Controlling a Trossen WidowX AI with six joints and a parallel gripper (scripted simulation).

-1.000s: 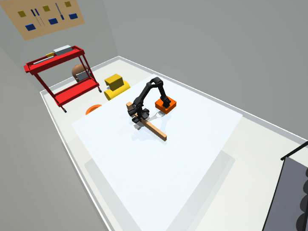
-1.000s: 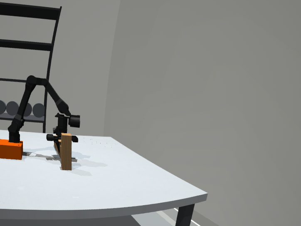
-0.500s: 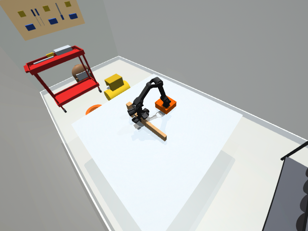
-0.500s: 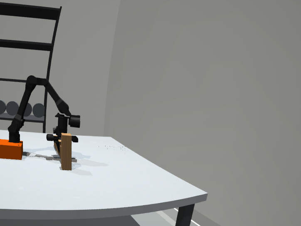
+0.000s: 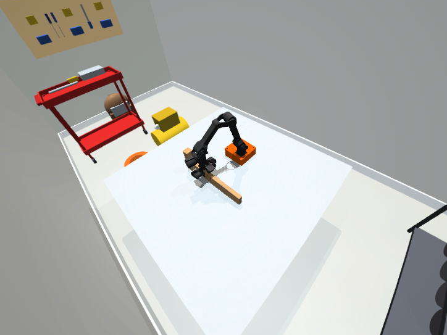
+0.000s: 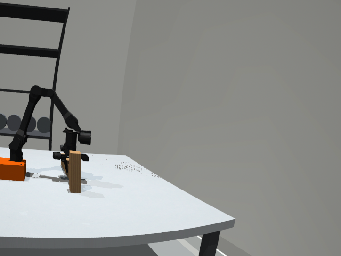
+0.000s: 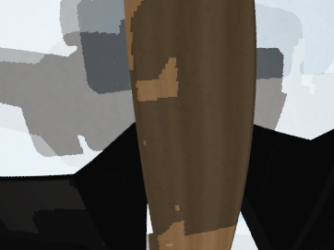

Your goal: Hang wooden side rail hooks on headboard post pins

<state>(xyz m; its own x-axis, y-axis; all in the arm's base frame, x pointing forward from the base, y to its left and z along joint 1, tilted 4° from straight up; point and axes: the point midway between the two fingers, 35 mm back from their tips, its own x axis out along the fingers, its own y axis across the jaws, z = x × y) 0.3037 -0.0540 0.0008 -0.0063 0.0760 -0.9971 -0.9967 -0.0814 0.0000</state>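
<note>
Now: the wooden headboard post 10 mm ahead of my gripper tip, 160 mm to the right of it and 40 mm above it.
</note>
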